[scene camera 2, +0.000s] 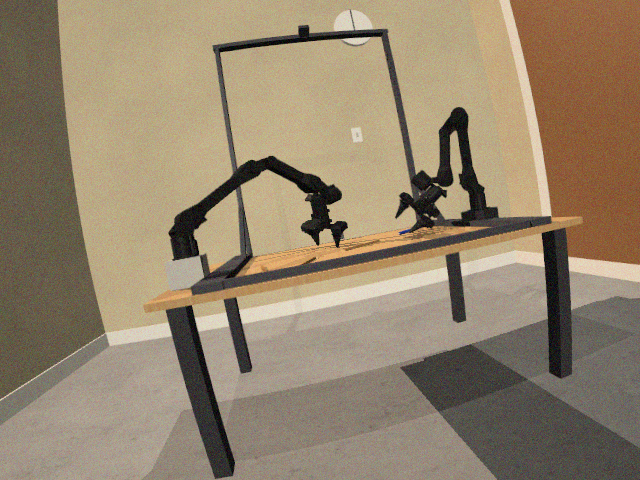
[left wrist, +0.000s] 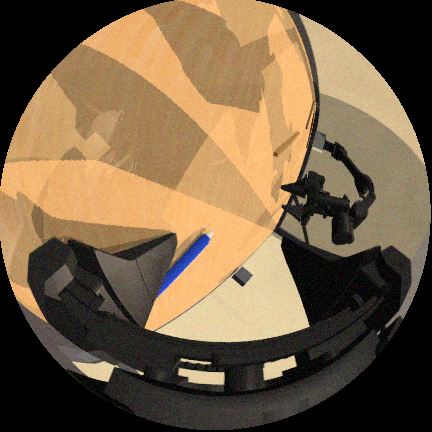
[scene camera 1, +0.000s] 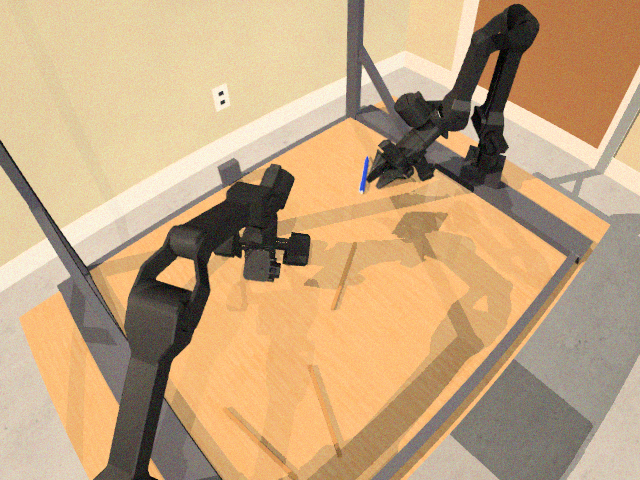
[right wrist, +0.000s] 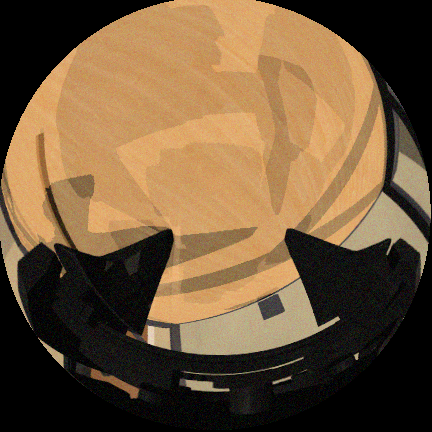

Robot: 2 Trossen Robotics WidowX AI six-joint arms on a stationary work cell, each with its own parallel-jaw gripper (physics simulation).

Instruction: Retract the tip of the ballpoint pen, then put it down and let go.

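Places are measured from the left arm's base along level axes (x ahead, y right, z down), in millimetres.
Pixels of known places: left gripper, fingertip midpoint: (scene camera 2: 402, 225) (left wrist: 230, 240) (scene camera 1: 372, 184); right gripper, fingertip midpoint: (scene camera 2: 327, 246) (left wrist: 280, 197) (right wrist: 230, 235); left arm's base at its link origin: (scene camera 2: 479, 209) (scene camera 1: 484, 161); right arm's base at its link origin: (scene camera 2: 186, 257).
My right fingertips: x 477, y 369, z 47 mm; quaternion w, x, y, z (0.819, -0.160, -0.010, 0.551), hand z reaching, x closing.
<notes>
Ahead of a thing's pixels: the offset from my right fingertips to its middle.
The blue pen @(dx -346, dy -92, dz +3 mm) (scene camera 1: 364, 175) (scene camera 2: 404, 232) (left wrist: 186, 262) lies flat on the wooden table, with a small white piece at one end. My left gripper (scene camera 2: 403, 224) (left wrist: 230, 240) is open and empty, low and tilted beside the pen. In the left wrist view, one finger hides the pen's other end; whether it touches the pen is unclear. My right gripper (scene camera 2: 327, 244) (left wrist: 280, 197) (right wrist: 230, 235) is open and empty, pointing down above the table, away from the pen. Its fingertips are hard to make out in scene camera 1. Whether the pen's tip is out is too small to tell.
Several thin wood-coloured strips @(dx -43, dy -173, dz +5 mm) (scene camera 1: 344, 276) @(dx +231, dy -261, dz +5 mm) (scene camera 1: 325, 410) @(dx +334, dy -189, dz +5 mm) (scene camera 1: 261, 441) lie on the table. A small dark block @(dx -185, dy +207, dz -23 mm) (scene camera 1: 229, 171) (left wrist: 242, 276) is at the back edge. A dark upright post (scene camera 1: 354, 62) rises behind the pen at the back corner. Dark rails border the table.
</notes>
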